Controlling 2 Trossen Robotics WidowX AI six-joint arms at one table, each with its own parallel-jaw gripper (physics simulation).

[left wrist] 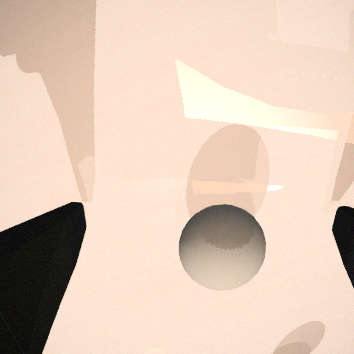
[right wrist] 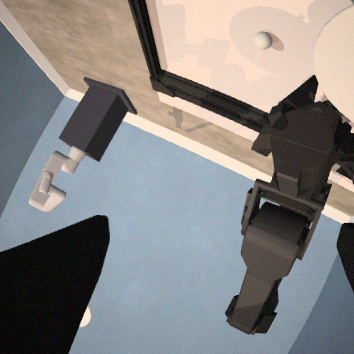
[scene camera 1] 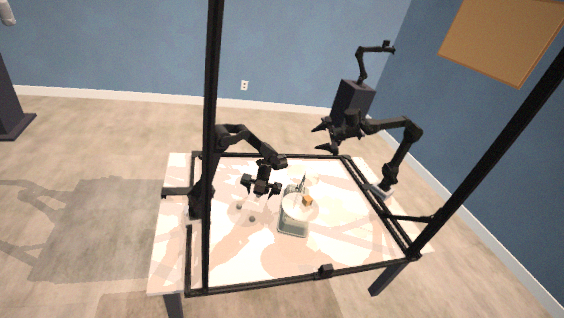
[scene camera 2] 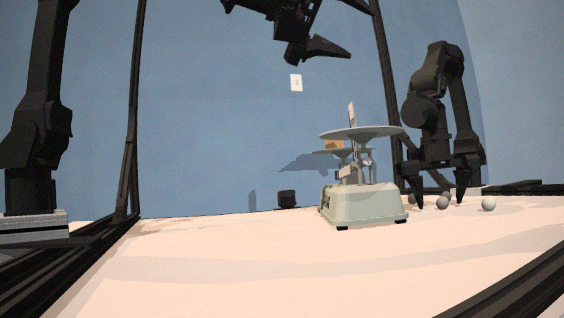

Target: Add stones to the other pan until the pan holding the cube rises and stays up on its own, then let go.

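Pixels of known places: left gripper, fingertip midpoint: (left wrist: pixel 215 218) (scene camera 1: pixel 258 197) (scene camera 2: pixel 440 206); right gripper, fingertip midpoint: (right wrist: pixel 230 233) (scene camera 1: pixel 312 139) (scene camera 2: pixel 362 36); left arm's base, origin of the base link: (scene camera 1: pixel 197 213) (scene camera 2: pixel 472 186); right arm's base, origin of the base link: (scene camera 1: pixel 383 187) (scene camera 2: pixel 30 213).
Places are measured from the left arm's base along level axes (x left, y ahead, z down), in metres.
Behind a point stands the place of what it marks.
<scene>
The balance scale (scene camera 1: pixel 293 228) {x -0.167, y 0.363, z -0.021 m} (scene camera 2: pixel 361 206) {x 0.052, y 0.503, z -0.014 m} stands on the table. In scene camera 2 the orange cube (scene camera 1: pixel 307 200) {x -0.140, y 0.402, z -0.152 m} (scene camera 2: pixel 334 144) {x -0.113, y 0.423, z -0.134 m} rests on the far, lower pan (scene camera 2: pixel 320 152) {x -0.159, y 0.430, z -0.121 m}; the near pan (scene camera 2: pixel 361 133) {x 0.047, y 0.488, z -0.131 m} is higher, with no stone visible on it. My left gripper (scene camera 1: pixel 262 194) {x 0.064, y 0.286, z 0.015 m} (scene camera 2: pixel 440 203) {x 0.064, y 0.286, z 0.015 m} (left wrist: pixel 215 218) {x 0.064, y 0.286, z 0.015 m} is open, low over the table, its fingertips on either side of a round grey stone (left wrist: pixel 222 247) {x 0.063, y 0.286, z -0.004 m}, not gripping it. Other stones (scene camera 1: pixel 239 206) {x 0.007, y 0.179, z -0.002 m} (scene camera 1: pixel 252 219) {x -0.073, y 0.216, z -0.001 m} (scene camera 2: pixel 488 203) {x 0.183, y 0.305, z 0.006 m} (right wrist: pixel 263 40) {x 0.174, y 0.302, z -0.001 m} lie nearby. My right gripper (scene camera 1: pixel 315 139) {x 0.109, y 0.516, z -0.274 m} (scene camera 2: pixel 361 34) {x 0.109, y 0.516, z -0.274 m} (right wrist: pixel 230 233) {x 0.109, y 0.516, z -0.274 m} is open and empty, high above the table.
Black frame bars (scene camera 1: pixel 250 288) {x -0.338, y 0.138, z 0.034 m} (right wrist: pixel 210 102) {x 0.287, y 0.015, z 0.015 m} edge the table, and tall posts (scene camera 1: pixel 212 100) {x -0.322, y -0.009, z -0.640 m} (scene camera 2: pixel 134 100) {x -0.385, y 0.841, z -0.293 m} rise beside it. A small black block (scene camera 1: pixel 325 270) {x -0.375, y 0.400, z -0.029 m} (scene camera 2: pixel 287 199) {x -0.351, y 0.421, z -0.007 m} sits on the frame bar. The scale stands to the right of the left gripper in scene camera 1.
</scene>
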